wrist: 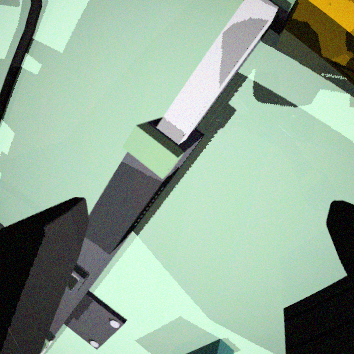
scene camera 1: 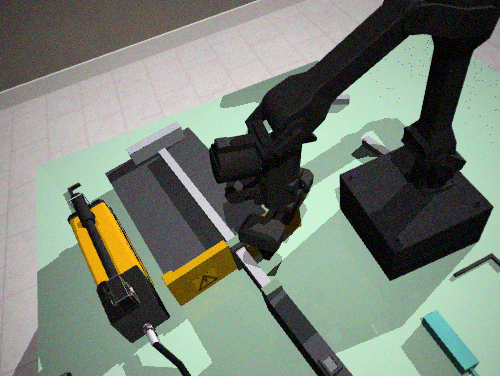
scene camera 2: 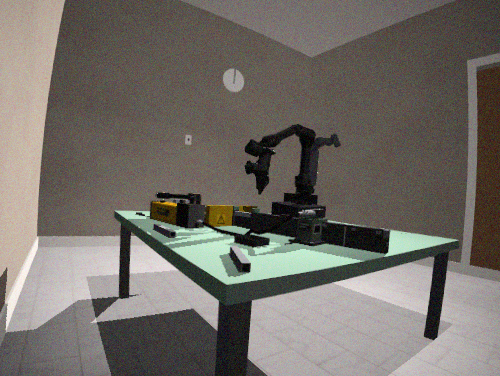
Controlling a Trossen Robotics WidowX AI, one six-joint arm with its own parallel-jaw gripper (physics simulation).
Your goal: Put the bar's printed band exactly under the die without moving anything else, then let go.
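Places are measured from the arm's base along level axes (x ahead, y left, z up), in centimetres.
Where they show: gripper, fingertip midpoint: (wrist: 210,211) (scene camera 2: 258,191); arm's base at its link origin: (scene camera 1: 430,178) (scene camera 2: 304,203).
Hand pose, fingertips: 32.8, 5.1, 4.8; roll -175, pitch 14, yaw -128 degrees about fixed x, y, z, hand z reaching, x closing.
Things, the pixels of their top centre, and the offset from my fingertips, as dx, dy, dz. "*": a spot on its surface instead. Level surfaces: height alone.
- light-green guide block at a spot on its surface: (wrist: 152,152) (scene camera 1: 272,285) * +3.2, +3.8, -7.4
- dark channel at a spot on its surface: (wrist: 120,202) (scene camera 1: 291,314) * +1.7, +9.3, -9.2
- green-bodied unit at a spot on its surface: (scene camera 2: 309,232) * +2.3, +38.4, -12.6
- tray at its surface level: dz -11.7
- black machine at a spot on its surface: (scene camera 1: 120,240) * +30.3, -18.6, -8.3
- black cable at a spot on its surface: (scene camera 1: 172,357) * +24.9, +7.0, -14.7
- teal block at its top centre: (scene camera 1: 472,365) -22.9, +25.6, -13.9
- hex key at its top centre: (scene camera 1: 479,269) -35.1, +10.6, -16.1
A long pale bar (scene camera 1: 197,194) (wrist: 192,95) lies along the grey tray, passes through the yellow guard and enters a light-green guide block (scene camera 1: 271,288) (wrist: 152,152) at the mouth of the dark channel (scene camera 1: 299,320) (wrist: 120,202). I see no printed band on its visible part. A green-bodied unit (scene camera 2: 309,232) stands by the channel in scene camera 2; I cannot make out the die. My gripper (scene camera 1: 275,250) (scene camera 2: 260,192) (wrist: 210,211) is open and empty, above the table near the bar's stretch between guard and guide. The fingers stand wide in the wrist view.
The yellow guard (scene camera 1: 200,281) (scene camera 2: 220,216) (wrist: 320,40) crosses the tray (scene camera 1: 145,210). A yellow and black machine (scene camera 1: 120,240) (scene camera 2: 165,212) stands beside it, with a black cable (scene camera 1: 172,357). Loose short bars (scene camera 2: 240,258) (scene camera 2: 165,230), a teal block (scene camera 1: 450,340) and a hex key (scene camera 1: 475,265) lie around.
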